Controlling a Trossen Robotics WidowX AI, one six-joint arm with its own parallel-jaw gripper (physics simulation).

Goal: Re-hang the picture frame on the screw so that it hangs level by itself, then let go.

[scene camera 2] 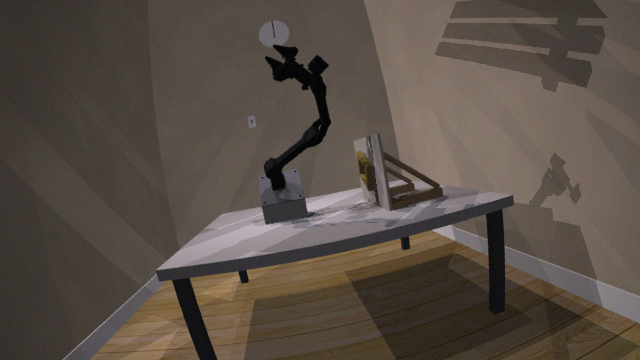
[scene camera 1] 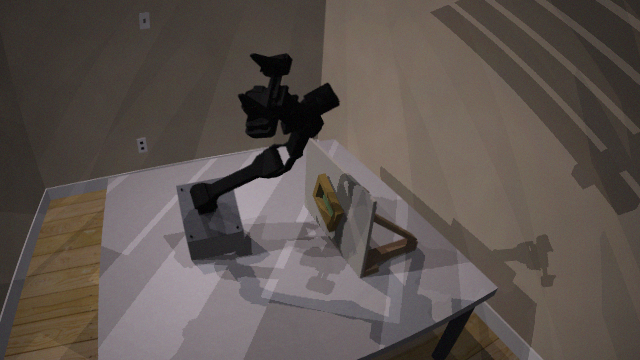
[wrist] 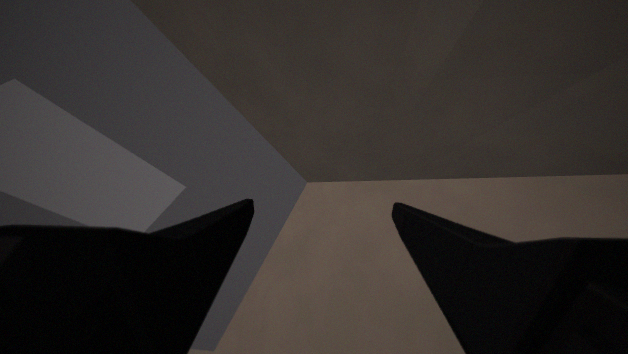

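Pixels of known places: gripper, fingertip midpoint: [scene camera 2: 269, 50] [scene camera 1: 245, 73] [wrist: 323, 207]; arm's base, link origin: [scene camera 2: 278, 184] [scene camera 1: 205, 204].
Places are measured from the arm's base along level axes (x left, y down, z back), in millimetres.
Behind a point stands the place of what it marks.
Note:
The picture frame [scene camera 1: 335, 220] {x -220, y 17, z -392 mm} [scene camera 2: 369, 176] {x -215, y 27, z -397 mm}, gold-brown with a green picture inside, is on the front face of the upright pale board [scene camera 1: 359, 232] {x -325, y -1, z -419 mm} [scene camera 2: 381, 175] {x -329, y 23, z -419 mm}. In scene camera 1 it looks tilted against the board's edges, with its end nearer that camera lower. The screw does not show, and how the frame bears on it is hidden. My gripper [scene camera 1: 246, 75] {x -400, y -541, z -59 mm} [scene camera 2: 270, 52] {x -400, y -541, z -59 mm} [wrist: 323, 207] {x -400, y -541, z -59 mm} is open and empty, high above the table on the robot-base side of the board, well apart from the frame. The frame does not show in the wrist view.
The board stands on the table [scene camera 1: 145, 300] {x -230, y 165, z 283 mm} [scene camera 2: 320, 235] {x -532, y 165, z -116 mm}, with wooden braces [scene camera 1: 395, 246] {x -317, y 127, z -595 mm} [scene camera 2: 417, 197] {x -330, y 145, z -564 mm} behind it. The arm's grey base block [scene camera 1: 217, 245] {x -86, y 121, z -11 mm} [scene camera 2: 285, 212] {x -86, y 129, z -10 mm} is across the table from the board's front. Walls stand beyond the table.

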